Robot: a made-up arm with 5 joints. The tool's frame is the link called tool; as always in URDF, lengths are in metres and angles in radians. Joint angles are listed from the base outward. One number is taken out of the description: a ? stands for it. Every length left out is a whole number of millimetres.
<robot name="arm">
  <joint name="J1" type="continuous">
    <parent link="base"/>
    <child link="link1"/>
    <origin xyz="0 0 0.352"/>
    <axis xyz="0 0 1"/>
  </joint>
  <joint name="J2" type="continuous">
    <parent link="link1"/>
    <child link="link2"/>
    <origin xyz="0 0 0"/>
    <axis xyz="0 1 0"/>
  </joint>
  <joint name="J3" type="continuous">
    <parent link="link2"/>
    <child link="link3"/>
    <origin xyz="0.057 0 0.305"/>
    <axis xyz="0 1 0"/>
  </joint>
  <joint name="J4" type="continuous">
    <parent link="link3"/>
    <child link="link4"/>
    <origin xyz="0.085 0 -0.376"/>
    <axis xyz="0 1 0"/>
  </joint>
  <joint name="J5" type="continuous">
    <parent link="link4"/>
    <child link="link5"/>
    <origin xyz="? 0 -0.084"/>
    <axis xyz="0 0 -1"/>
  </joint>
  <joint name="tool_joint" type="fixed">
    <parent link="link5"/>
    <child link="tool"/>
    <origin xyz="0 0 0" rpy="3.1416 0 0"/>
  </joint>
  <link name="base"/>
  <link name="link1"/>
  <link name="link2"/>
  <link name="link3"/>
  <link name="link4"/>
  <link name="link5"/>
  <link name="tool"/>
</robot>
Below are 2 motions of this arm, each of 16 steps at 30 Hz.
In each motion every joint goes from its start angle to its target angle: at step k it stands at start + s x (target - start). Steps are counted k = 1, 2, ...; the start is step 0. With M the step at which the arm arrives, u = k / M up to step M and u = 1 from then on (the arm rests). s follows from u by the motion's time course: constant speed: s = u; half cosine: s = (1 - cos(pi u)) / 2; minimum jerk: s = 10 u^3 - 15 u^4 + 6 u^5.
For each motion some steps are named. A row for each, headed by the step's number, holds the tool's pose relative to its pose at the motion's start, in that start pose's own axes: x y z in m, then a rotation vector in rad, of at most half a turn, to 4 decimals.
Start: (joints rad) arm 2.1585 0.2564 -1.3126 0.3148 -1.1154
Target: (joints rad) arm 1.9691 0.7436 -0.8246 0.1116 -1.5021
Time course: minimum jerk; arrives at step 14
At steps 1, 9, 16:
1: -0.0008 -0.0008 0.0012 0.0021 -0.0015 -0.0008
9: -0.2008 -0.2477 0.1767 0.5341 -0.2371 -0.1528
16: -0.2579 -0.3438 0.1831 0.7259 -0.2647 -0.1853

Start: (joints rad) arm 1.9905 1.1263 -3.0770 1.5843 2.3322
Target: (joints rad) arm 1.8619 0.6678 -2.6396 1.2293 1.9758
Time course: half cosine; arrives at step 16
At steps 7, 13, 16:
7: 0.0184 -0.0328 -0.0716 0.1309 -0.0792 -0.0963
13: 0.0526 -0.0571 -0.1647 0.3190 -0.1438 -0.2214
16: 0.0592 -0.0591 -0.1799 0.3517 -0.1503 -0.2421

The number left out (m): 0.066
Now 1 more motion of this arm.
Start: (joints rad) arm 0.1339 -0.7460 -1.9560 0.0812 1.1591
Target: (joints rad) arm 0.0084 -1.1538 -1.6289 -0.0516 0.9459
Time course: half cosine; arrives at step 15
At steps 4, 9, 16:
4: 0.0045 -0.0166 -0.0227 0.0279 0.0238 -0.0535
9: 0.0087 -0.0600 -0.0937 0.1074 0.0966 -0.2133
16: 0.0041 -0.0847 -0.1460 0.1608 0.1502 -0.3275

